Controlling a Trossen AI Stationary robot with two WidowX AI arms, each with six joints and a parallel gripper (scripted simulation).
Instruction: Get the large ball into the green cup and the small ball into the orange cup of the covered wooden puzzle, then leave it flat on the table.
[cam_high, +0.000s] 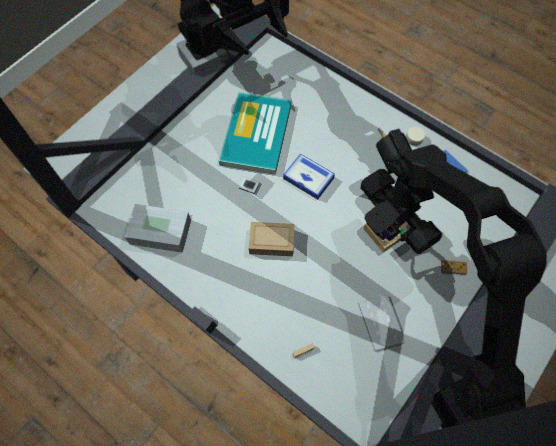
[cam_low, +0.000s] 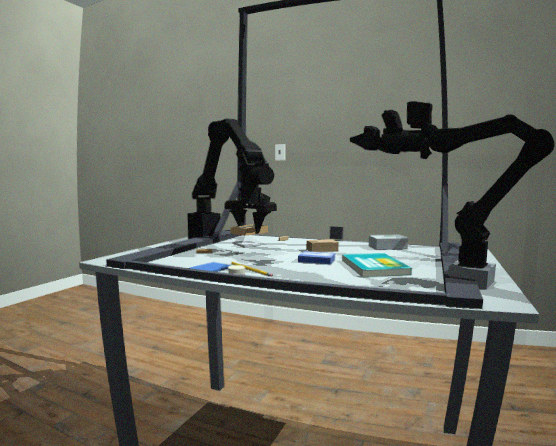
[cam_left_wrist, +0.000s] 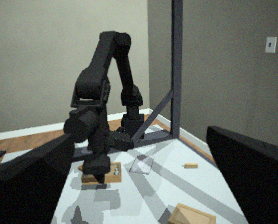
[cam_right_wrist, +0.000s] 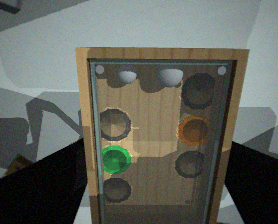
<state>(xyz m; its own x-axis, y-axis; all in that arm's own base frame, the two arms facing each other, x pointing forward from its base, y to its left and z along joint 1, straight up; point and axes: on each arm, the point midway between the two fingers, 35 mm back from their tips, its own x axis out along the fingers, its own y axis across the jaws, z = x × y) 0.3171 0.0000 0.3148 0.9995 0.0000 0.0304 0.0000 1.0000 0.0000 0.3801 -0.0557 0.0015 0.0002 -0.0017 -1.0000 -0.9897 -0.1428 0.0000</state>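
The covered wooden puzzle is 30 mm below my right hand.
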